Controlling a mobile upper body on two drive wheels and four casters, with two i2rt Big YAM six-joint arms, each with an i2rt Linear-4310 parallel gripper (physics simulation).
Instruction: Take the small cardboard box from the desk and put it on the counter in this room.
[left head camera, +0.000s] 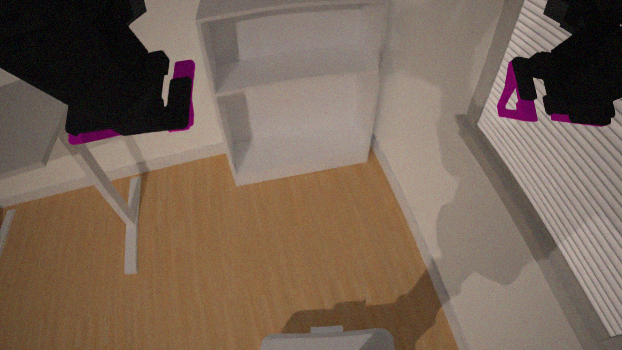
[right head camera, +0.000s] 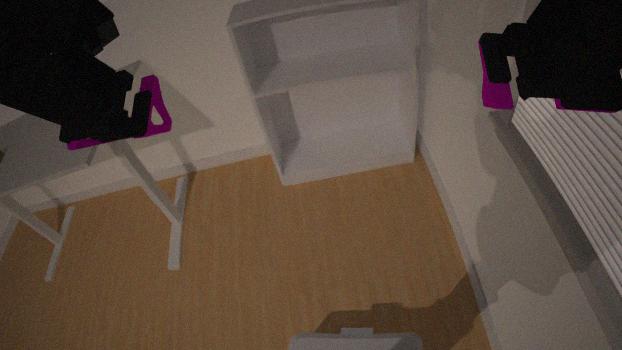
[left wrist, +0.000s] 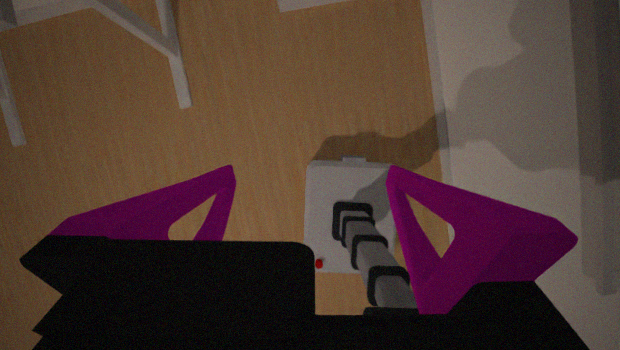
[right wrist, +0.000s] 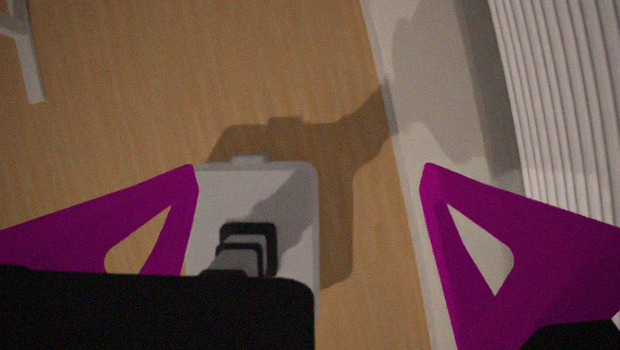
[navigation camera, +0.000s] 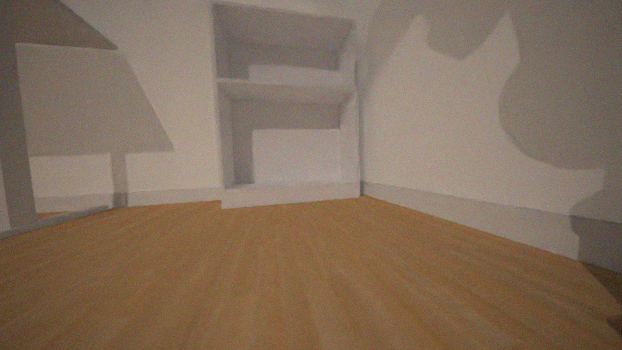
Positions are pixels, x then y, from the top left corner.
left gripper: left head camera; right head camera; left wrist 310, 174; not seen in the right wrist view (out of frame); not seen in the navigation camera view (out of frame)
right gripper: left head camera; right head camera; right wrist 308, 176; not seen in the left wrist view (out of frame); not seen in the navigation camera view (out of frame)
same spot on left gripper: (left head camera: 178, 115) = (right head camera: 138, 124)
same spot on right gripper: (right head camera: 496, 93) = (left head camera: 525, 108)
